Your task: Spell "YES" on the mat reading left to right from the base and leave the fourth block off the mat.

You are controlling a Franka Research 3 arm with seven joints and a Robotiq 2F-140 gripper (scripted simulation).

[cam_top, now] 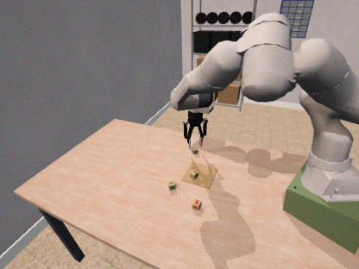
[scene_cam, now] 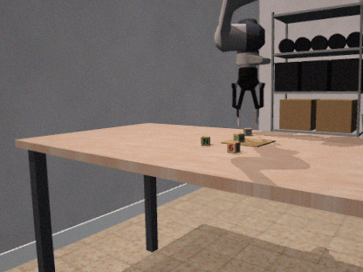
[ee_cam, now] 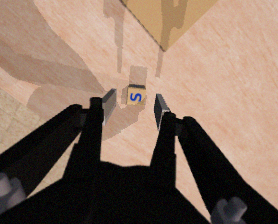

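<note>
The S block is 6 cm below my hand. From my hand the other things lie so: green N block: 5 cm ahead, 28 cm to the left, 6 cm below; Y block: 4 cm behind, 19 cm to the left, 5 cm below; tan mat: 6 cm behind, 16 cm to the left, 7 cm below.
</note>
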